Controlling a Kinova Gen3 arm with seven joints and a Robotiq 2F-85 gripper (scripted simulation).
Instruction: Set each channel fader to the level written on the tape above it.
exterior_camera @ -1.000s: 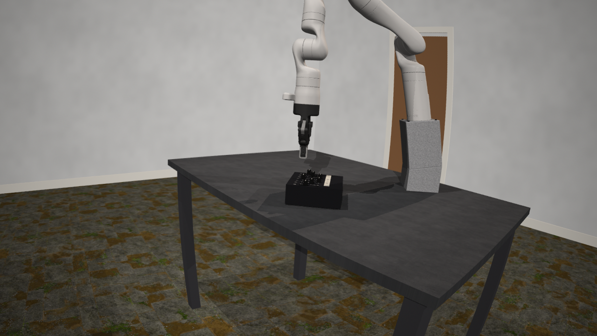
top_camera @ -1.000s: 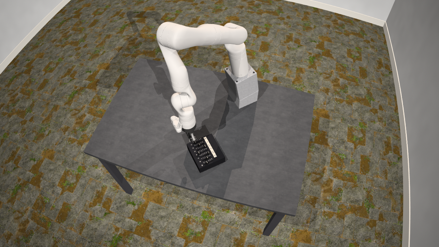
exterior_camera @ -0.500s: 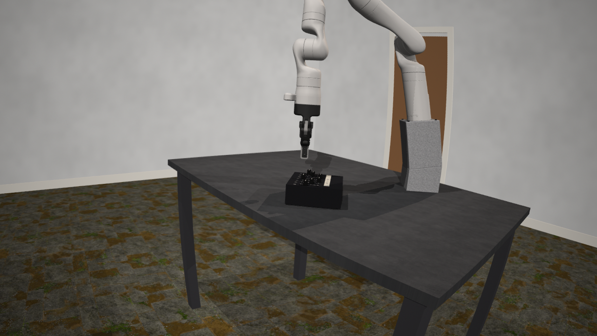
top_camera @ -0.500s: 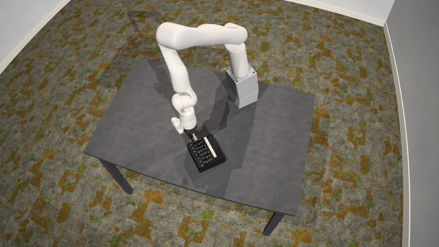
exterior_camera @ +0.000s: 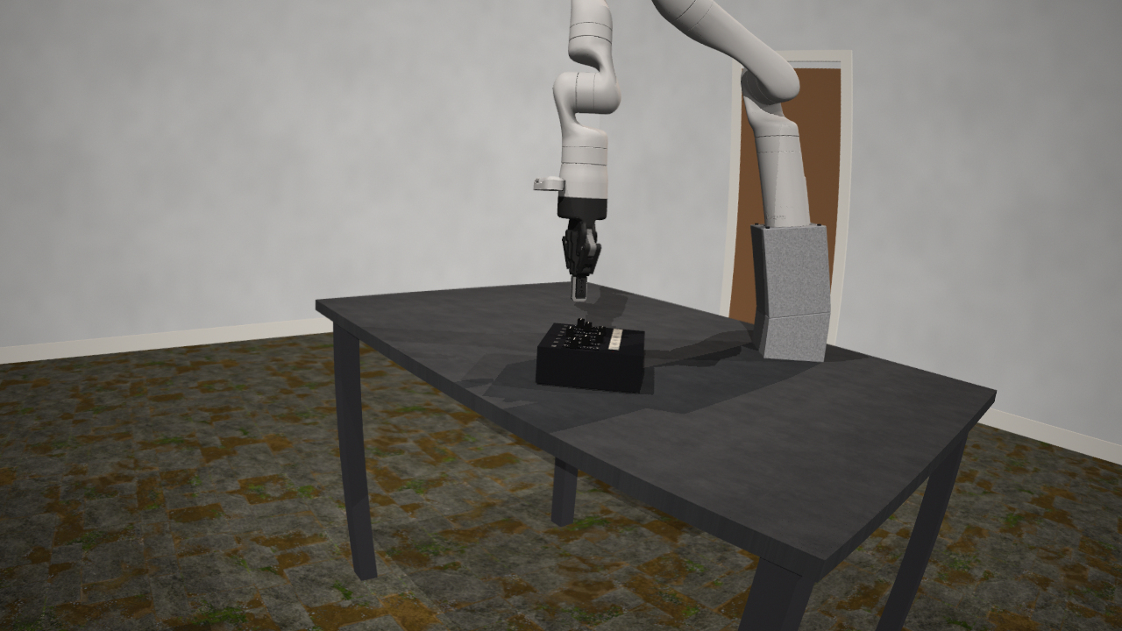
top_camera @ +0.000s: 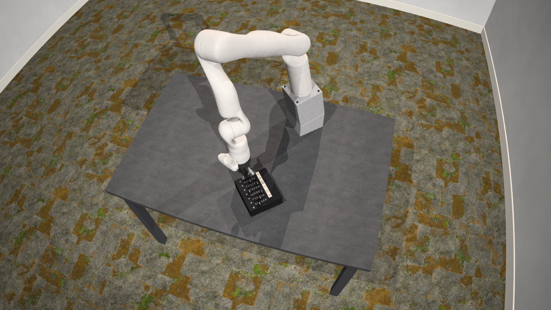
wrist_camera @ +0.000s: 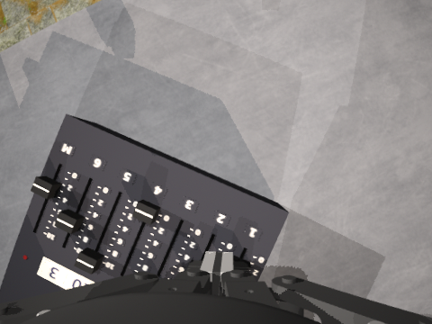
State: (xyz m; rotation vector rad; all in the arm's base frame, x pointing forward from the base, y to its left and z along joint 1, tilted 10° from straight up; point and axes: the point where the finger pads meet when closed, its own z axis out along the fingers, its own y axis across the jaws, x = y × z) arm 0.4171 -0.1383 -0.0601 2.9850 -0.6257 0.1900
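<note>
Now: the master fader 80 mm ahead of my hand, 90 mm to the left of it and 50 mm below it.
</note>
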